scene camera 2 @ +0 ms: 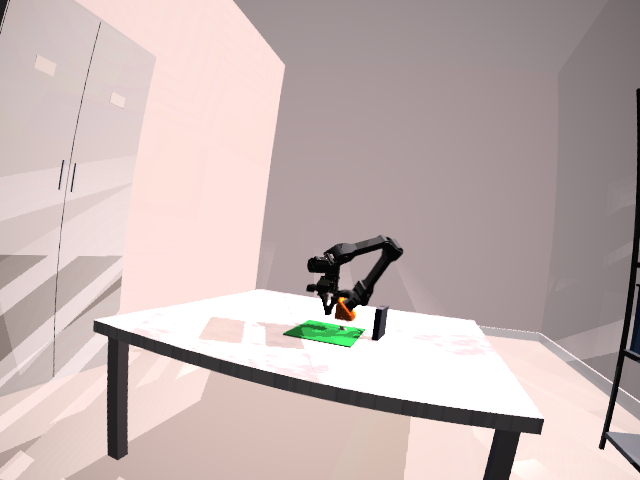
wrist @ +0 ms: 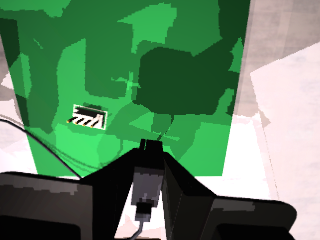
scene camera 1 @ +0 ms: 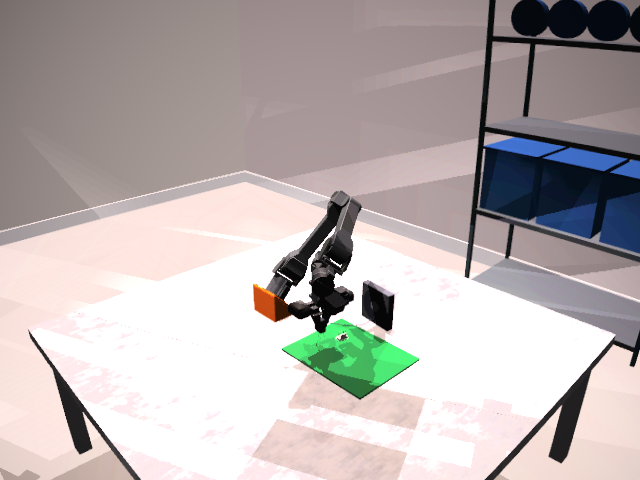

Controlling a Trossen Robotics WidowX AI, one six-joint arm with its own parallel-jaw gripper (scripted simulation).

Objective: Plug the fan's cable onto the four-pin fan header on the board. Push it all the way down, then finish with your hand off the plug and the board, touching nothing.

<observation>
The pictures show: my gripper, a black fan plug, a green board and a black fan.
My gripper shows as well in scene camera 2 and in the wrist view.
</observation>
